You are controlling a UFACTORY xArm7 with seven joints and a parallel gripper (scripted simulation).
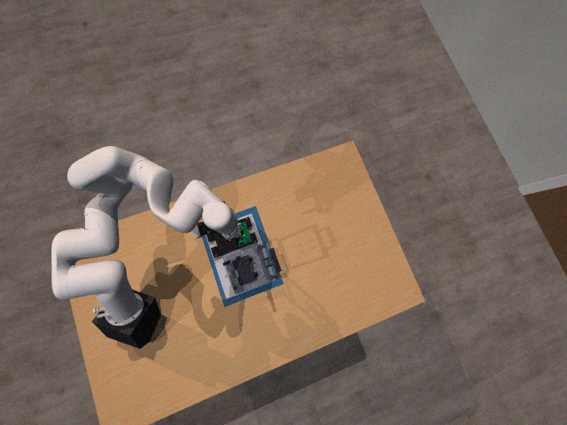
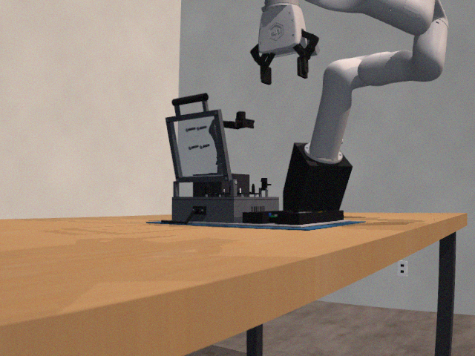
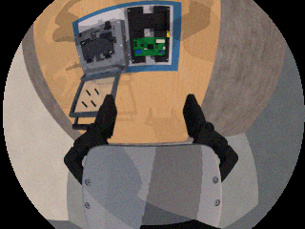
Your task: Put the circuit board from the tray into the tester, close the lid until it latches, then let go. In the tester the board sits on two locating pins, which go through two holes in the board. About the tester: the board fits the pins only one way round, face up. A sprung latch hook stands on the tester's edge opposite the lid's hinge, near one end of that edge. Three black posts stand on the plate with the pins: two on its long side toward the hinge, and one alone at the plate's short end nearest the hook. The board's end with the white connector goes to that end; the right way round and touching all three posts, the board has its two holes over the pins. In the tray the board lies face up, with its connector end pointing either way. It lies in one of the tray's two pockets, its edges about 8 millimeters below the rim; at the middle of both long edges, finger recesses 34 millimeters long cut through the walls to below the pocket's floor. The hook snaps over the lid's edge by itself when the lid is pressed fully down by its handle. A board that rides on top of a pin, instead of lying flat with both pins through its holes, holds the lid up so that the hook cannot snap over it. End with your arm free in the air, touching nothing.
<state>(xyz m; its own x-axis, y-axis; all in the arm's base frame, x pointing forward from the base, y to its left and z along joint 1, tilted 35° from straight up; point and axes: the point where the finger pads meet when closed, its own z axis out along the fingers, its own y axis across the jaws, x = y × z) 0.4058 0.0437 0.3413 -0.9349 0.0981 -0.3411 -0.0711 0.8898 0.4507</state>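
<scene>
Right now the green circuit board is 300 mm below my hand. Round my hand: clear lid 100 mm ahead, 160 mm to the right, 130 mm below; then latch hook 90 mm behind, 120 mm to the right, 230 mm below; then tester 10 mm ahead, 130 mm to the right, 200 mm below.
</scene>
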